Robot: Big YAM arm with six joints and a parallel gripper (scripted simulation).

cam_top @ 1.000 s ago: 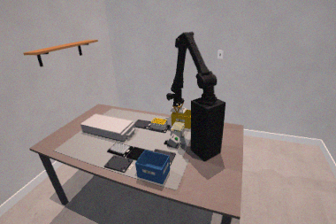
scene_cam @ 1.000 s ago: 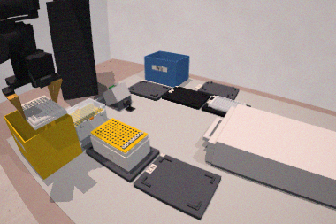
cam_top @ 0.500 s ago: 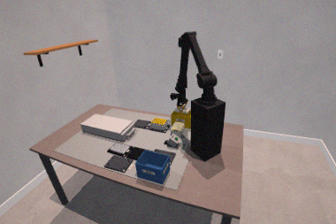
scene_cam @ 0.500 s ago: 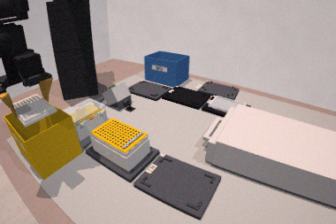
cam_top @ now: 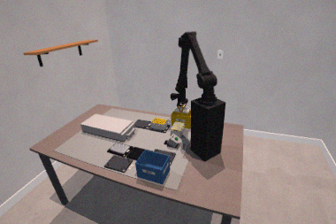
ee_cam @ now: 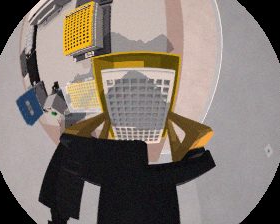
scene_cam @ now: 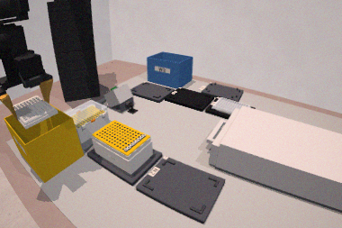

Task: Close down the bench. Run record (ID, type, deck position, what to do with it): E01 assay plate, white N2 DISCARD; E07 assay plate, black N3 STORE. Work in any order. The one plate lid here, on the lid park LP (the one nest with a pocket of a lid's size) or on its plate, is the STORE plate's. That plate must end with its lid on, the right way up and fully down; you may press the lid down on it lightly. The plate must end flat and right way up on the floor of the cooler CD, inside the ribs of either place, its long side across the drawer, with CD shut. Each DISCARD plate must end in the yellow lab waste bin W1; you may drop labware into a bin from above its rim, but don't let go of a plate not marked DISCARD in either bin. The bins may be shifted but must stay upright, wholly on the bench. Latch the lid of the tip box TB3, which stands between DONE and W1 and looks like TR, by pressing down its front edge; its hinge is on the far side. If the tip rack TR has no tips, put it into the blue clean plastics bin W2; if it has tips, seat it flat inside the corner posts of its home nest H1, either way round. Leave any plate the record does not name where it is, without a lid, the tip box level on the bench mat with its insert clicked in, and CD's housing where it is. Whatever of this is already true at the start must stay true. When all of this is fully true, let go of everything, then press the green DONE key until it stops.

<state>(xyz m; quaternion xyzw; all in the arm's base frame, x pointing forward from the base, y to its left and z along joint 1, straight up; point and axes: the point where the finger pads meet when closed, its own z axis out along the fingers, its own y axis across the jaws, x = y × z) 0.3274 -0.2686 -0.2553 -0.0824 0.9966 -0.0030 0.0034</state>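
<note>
My hand is 150 mm short of the tip rack TR, 150 mm to the right of it and 90 mm above it. Round my hand: DONE key block (90 mm behind, 310 mm to the left, 90 mm below); then dark lid park nest (80 mm behind, 480 mm to the left, 140 mm below); then yellow bin W1 (110 mm below).
</note>
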